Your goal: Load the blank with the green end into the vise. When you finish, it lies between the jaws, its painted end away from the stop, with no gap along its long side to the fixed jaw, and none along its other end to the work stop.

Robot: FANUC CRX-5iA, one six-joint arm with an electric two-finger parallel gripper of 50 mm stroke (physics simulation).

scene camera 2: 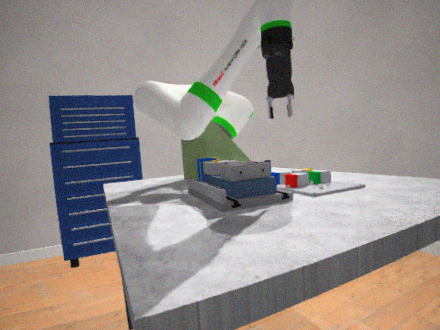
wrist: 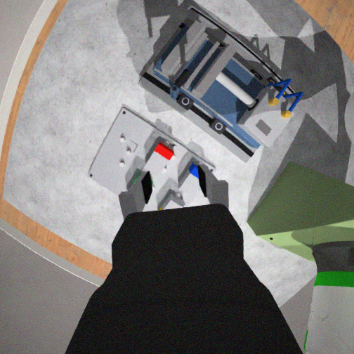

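Note:
The blank with the green end (scene camera 2: 314, 177) (wrist: 136, 177) lies on the grey plate (scene camera 2: 350, 187) (wrist: 107, 155); in the wrist view one finger hides most of it, and slivers of green show beside that finger. My gripper (scene camera 2: 280, 117) (wrist: 174, 177) is open and empty, pointing down high above the table and the plate. The vise (scene camera 2: 250, 186) (wrist: 235, 99) has a blue body and grey jaws. In the wrist view an open gap shows between its jaws (wrist: 178, 54) (wrist: 215, 71), with no blank in it.
Blanks with a red end (scene camera 2: 291, 180) (wrist: 164, 151), a blue end (scene camera 2: 275, 178) (wrist: 194, 170) and a yellow end (scene camera 2: 306, 170) (wrist: 160, 208) are also on the plate. The vise stands beside the plate. The green robot pedestal (scene camera 2: 197, 157) (wrist: 300, 197) rises behind the vise.

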